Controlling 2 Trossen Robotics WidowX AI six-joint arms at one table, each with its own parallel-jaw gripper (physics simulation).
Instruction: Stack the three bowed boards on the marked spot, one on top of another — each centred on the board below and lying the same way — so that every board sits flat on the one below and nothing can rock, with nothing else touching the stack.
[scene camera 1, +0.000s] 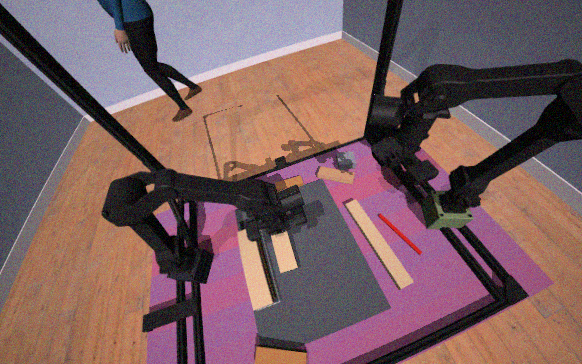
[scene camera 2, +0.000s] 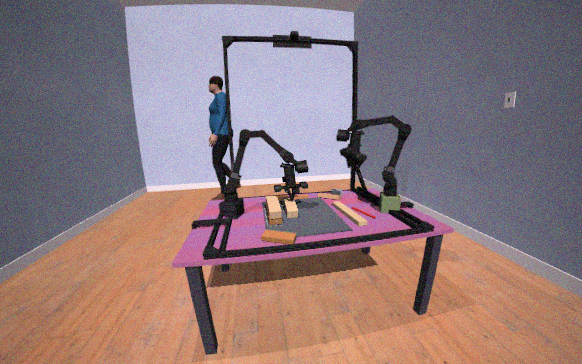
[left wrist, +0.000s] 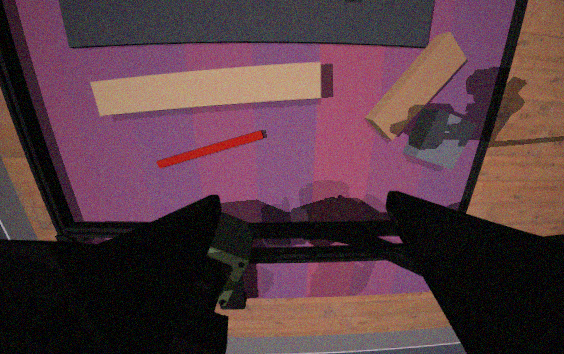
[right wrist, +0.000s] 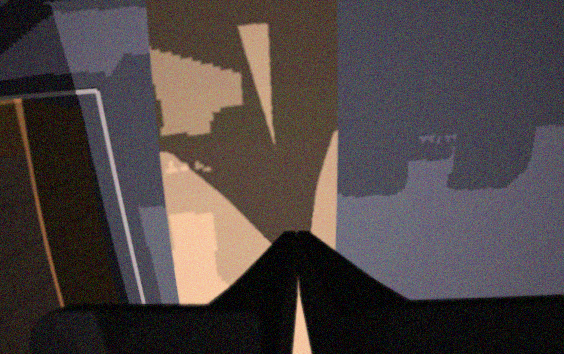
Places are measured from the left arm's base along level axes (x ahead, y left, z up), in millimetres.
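Pixels of known places: left gripper, fingertip midpoint: (scene camera 1: 390, 170) (scene camera 2: 352, 169) (left wrist: 303, 201); right gripper, fingertip midpoint: (scene camera 1: 282, 231) (scene camera 2: 292, 201) (right wrist: 296, 243); left arm's base, link origin: (scene camera 1: 451, 203) (scene camera 2: 390, 194) (left wrist: 204, 274); right arm's base, link origin: (scene camera 1: 184, 262) (scene camera 2: 231, 201).
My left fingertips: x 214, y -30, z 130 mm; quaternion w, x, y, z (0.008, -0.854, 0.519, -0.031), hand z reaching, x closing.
For each thing: its top centre in the pictures, then the offset to it from my left fingertips. "*": a spot on its surface instead. Level surfaces: height alone.
- orange-brown board, top centre: (scene camera 1: 254, 261) (scene camera 2: 272, 206) 404 mm ahead, 244 mm left, 167 mm down
- white outline, surface spot: (right wrist: 120, 195) * 400 mm ahead, 165 mm left, 216 mm down
- red stick, top centre: (left wrist: 208, 150) (scene camera 1: 399, 232) 68 mm back, 100 mm left, 216 mm down
- grey mat, surface height: 216 mm down
- tan block, top centre: (left wrist: 420, 88) (scene camera 1: 336, 173) (scene camera 2: 329, 194) 145 mm ahead, 135 mm right, 194 mm down
- grey block, top centre: (left wrist: 446, 141) (scene camera 1: 346, 157) 103 mm ahead, 211 mm right, 186 mm down
A pale bowed board (scene camera 1: 253, 280) (scene camera 2: 273, 202) lies on an orange-brown board (scene camera 2: 275, 221) at the left of the grey mat. A white outline (right wrist: 120, 195) runs along that pair. Another pale bowed board (scene camera 1: 286, 254) (scene camera 2: 291, 210) (right wrist: 195, 270) lies beside the pair, to its right and apart from it, roughly parallel; my right arm hides its far part. My right gripper (scene camera 2: 291, 199) (right wrist: 296, 243) is shut with its fingertips together, empty, at or just above this board's far part. My left gripper (left wrist: 303, 201) is open and empty, high over the right side of the table.
A long pale board (scene camera 1: 378, 245) (left wrist: 210, 89) and a red stick (scene camera 1: 399, 233) (left wrist: 212, 149) lie right of the grey mat (scene camera 1: 330, 280). A tan block (scene camera 1: 336, 175), a grey block (scene camera 1: 345, 160) and an orange block (scene camera 1: 291, 182) lie at the back; another orange block (scene camera 1: 281, 355) (scene camera 2: 279, 236) is at the front.
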